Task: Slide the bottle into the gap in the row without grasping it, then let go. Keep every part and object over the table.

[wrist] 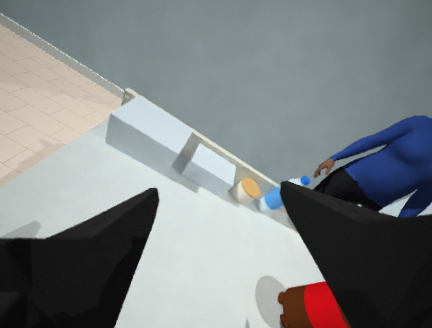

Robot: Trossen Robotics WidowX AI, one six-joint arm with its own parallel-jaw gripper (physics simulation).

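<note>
Visible: my gripper [219, 191], together with a pale box [205, 168] and a pale box [139, 129].
</note>
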